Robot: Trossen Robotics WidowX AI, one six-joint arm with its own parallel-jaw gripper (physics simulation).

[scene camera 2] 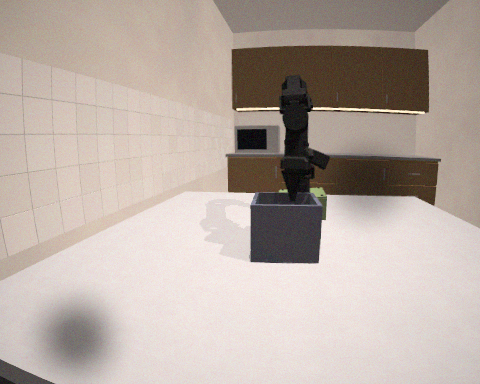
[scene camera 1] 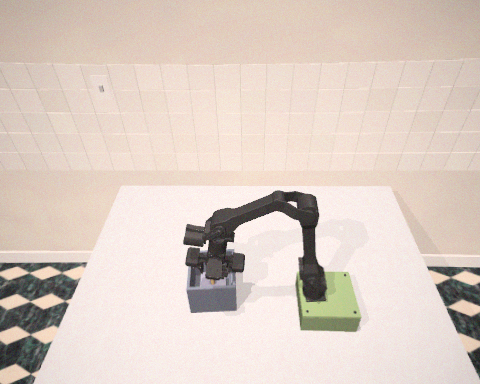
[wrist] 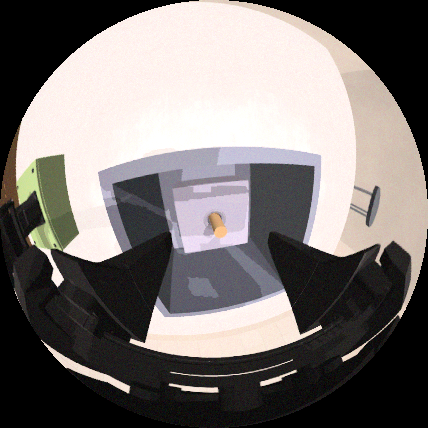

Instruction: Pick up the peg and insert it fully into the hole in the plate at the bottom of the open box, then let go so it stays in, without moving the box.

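Frame: origin at the arm's base, x right, y ahead, z up, level; centimetres.
Where they show: gripper, fingertip midpoint: (scene camera 2: 293,200) (wrist: 220,238); arm's base, link origin: (scene camera 1: 314,293) (wrist: 35,209).
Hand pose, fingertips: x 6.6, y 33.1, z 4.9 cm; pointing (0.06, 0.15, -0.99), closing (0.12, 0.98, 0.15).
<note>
Each offset is from my fingertips to the top centre of the thing. Level surfaces: height alone.
The orange peg @(dx +2.1, dy +0.7, dz -4.4 cm) (wrist: 218,226) (scene camera 1: 213,281) stands in the hole of the pale plate @(dx +2.0, dy +0.6, dz -7.1 cm) (wrist: 192,240) at the bottom of the box, with its upper part sticking out above the plate. In the wrist view it looks nearly upright; whether it leans a little I cannot tell. The open grey-blue box @(dx +2.0, dy +0.6, dz +0.6 cm) (scene camera 1: 212,299) (scene camera 2: 285,232) (wrist: 205,156) stands on the table. My gripper (wrist: 220,238) is open and empty, its two black fingers spread wide apart above the box, clear of the peg. In scene camera 2 the box's wall hides the peg and plate.
A green block (scene camera 1: 340,295) (scene camera 2: 321,207) (wrist: 57,200) under the arm's base stands to the right of the box in scene camera 1 and behind it in scene camera 2. The white table @(dz -13.2 cm) (scene camera 1: 265,345) (scene camera 2: 210,320) carries both. A tiled wall (scene camera 1: 225,115) runs behind the table.
</note>
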